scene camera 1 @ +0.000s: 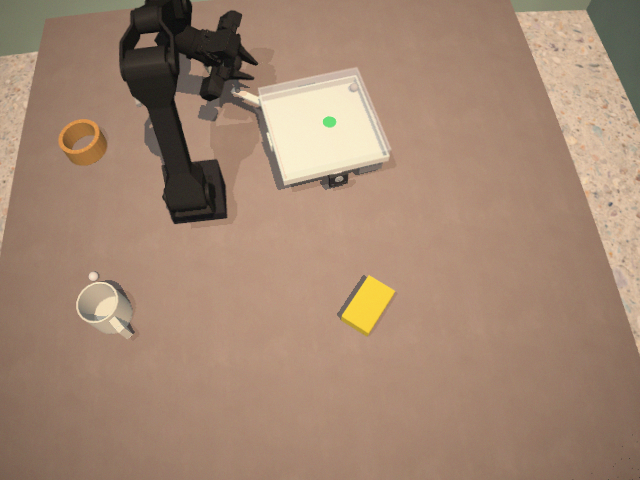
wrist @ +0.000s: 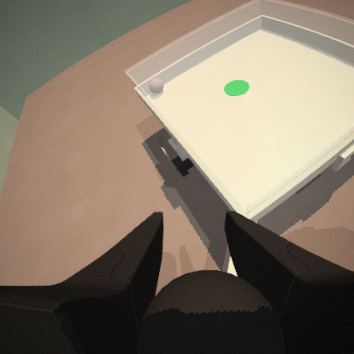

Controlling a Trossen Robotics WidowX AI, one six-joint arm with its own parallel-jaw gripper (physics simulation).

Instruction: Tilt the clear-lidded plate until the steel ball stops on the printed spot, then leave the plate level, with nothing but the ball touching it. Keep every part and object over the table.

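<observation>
The clear-lidded plate (scene camera 1: 310, 155) (wrist: 270, 130) is cream, square and raised above the table; its exact tilt is hard to tell. The steel ball (scene camera 1: 353, 87) (wrist: 156, 85) is inside, near the upper right corner in the scene view, away from the green printed spot (scene camera 1: 329, 121) (wrist: 236, 88). A pale handle (scene camera 1: 247, 96) (wrist: 231, 266) sticks out from the plate's upper left corner in the scene view. My gripper (scene camera 1: 255, 70) (wrist: 193, 219) is at that corner, shut on the handle with its fingertips apart; the grip itself is mostly hidden.
A black fitting (scene camera 1: 338, 179) shows at the plate's lower edge in the scene view. An orange ring (scene camera 1: 90, 153) stands left of the arm. A grey mug (scene camera 1: 121, 310) stands at the lower left, with a small pale ball (scene camera 1: 93, 276) beside it. A yellow block (scene camera 1: 368, 303) lies below the plate.
</observation>
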